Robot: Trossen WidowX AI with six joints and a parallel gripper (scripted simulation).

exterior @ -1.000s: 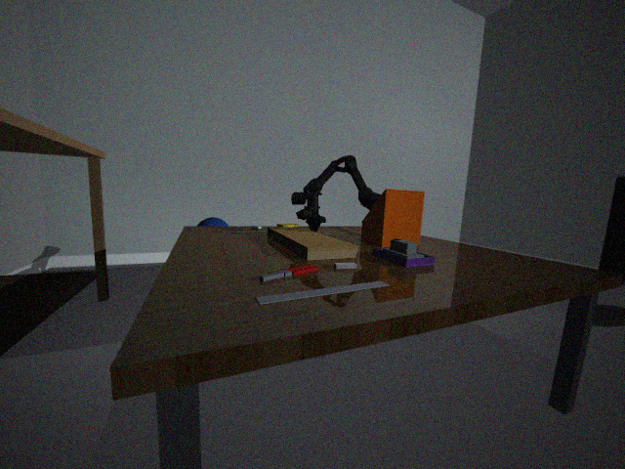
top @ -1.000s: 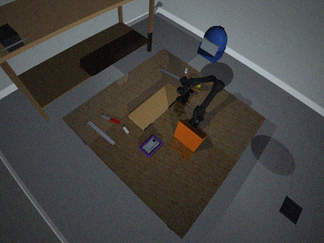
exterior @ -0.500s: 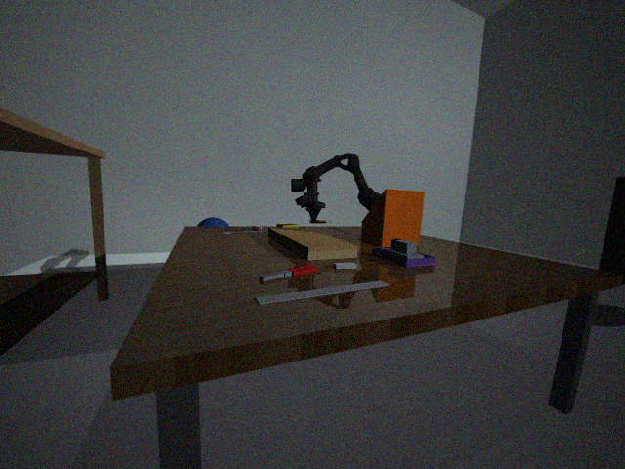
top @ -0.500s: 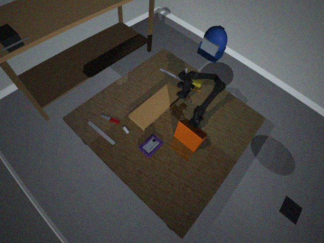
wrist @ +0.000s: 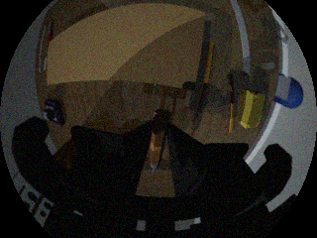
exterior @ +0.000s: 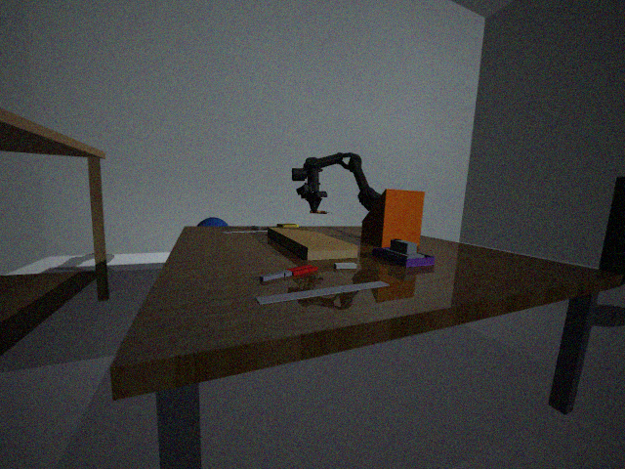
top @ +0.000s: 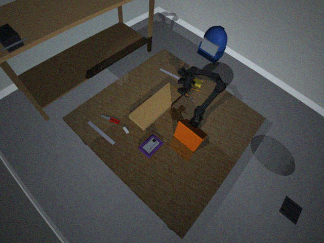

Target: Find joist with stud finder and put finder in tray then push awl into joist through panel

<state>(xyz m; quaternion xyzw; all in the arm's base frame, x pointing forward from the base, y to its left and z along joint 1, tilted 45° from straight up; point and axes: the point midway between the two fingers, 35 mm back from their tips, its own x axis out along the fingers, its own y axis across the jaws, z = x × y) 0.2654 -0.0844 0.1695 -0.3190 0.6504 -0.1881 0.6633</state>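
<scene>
My gripper tip is now 5 cm past the awl and 1 cm to the left of it. The rest, counted from my gripper tip: stud finder (49 cm to the left, 17 cm behind, 7 cm below); then yellow block (27 cm to the right, 10 cm below, 8 cm ahead); then purple tray (51 cm to the left, 17 cm behind, 10 cm below).
</scene>
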